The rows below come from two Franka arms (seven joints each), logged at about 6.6 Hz.
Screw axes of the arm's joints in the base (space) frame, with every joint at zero. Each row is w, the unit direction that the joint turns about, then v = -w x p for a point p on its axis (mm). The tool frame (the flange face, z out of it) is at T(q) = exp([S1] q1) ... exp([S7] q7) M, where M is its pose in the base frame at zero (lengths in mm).
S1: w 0 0 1 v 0 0 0
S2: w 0 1 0 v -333 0 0
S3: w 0 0 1 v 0 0 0
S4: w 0 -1 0 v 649 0 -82.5
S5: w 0 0 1 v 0 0 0
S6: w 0 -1 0 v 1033 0 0
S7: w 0 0 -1 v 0 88 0
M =
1 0 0 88
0 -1 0 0
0 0 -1 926
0 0 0 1
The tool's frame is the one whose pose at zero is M.
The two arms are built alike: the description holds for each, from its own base.
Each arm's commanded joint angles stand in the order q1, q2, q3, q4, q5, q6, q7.
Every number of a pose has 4 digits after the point.
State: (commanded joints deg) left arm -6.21 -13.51 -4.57 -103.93 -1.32 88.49 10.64; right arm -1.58 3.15 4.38 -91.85 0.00 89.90 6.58
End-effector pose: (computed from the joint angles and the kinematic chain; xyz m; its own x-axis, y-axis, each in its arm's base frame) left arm 0.4659 -0.0958 0.6289 0.9312 -0.3630 -0.0330 -0.3629 -0.9318 0.0107; right arm 0.5669 0.0266 0.5784 0.9939 -0.0659 -0.0886 -0.0656 -0.9978 0.0060
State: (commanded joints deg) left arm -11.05 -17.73 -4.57 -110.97 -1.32 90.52 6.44; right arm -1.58 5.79 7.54 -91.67 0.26 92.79 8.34
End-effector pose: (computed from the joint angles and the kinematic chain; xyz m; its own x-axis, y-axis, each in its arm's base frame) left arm 0.4348 -0.1293 0.6082 0.9276 -0.3705 -0.0482 -0.3707 -0.9287 0.0042; right arm 0.5814 0.0578 0.5577 0.9957 -0.0417 -0.0823 -0.0423 -0.9991 -0.0059
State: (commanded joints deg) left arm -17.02 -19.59 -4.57 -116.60 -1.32 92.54 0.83; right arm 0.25 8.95 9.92 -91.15 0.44 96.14 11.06
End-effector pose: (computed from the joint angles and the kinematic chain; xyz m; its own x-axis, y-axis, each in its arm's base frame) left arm 0.4091 -0.1693 0.5793 0.9244 -0.3731 -0.0789 -0.3745 -0.9272 -0.0027; right arm 0.5947 0.1007 0.5347 0.9973 -0.0170 -0.0721 -0.0185 -0.9996 -0.0209
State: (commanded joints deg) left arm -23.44 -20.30 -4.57 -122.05 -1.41 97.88 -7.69; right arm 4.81 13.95 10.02 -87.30 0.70 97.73 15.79
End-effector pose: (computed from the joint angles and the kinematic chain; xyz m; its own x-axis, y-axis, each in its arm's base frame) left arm 0.3868 -0.2126 0.5473 0.9392 -0.3366 -0.0674 -0.3382 -0.9410 -0.0127; right arm 0.6111 0.1518 0.5157 0.9973 -0.0213 -0.0703 -0.0238 -0.9991 -0.0361
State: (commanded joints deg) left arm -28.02 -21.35 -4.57 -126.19 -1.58 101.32 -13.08; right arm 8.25 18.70 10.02 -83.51 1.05 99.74 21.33
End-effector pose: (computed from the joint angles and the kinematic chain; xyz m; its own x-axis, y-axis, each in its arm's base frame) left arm 0.3640 -0.2394 0.5260 0.9452 -0.3210 -0.0602 -0.3225 -0.9464 -0.0164; right arm 0.6259 0.1925 0.4975 0.9960 -0.0630 -0.0628 -0.0664 -0.9963 -0.0546
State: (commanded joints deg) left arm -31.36 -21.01 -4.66 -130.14 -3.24 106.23 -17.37; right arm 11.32 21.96 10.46 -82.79 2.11 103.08 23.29
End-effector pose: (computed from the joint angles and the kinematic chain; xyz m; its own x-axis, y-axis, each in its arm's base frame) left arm 0.3488 -0.2621 0.4978 0.9531 -0.2973 -0.0565 -0.2974 -0.9547 0.0077; right arm 0.6286 0.2350 0.4715 0.9970 -0.0445 -0.0630 -0.0498 -0.9951 -0.0855
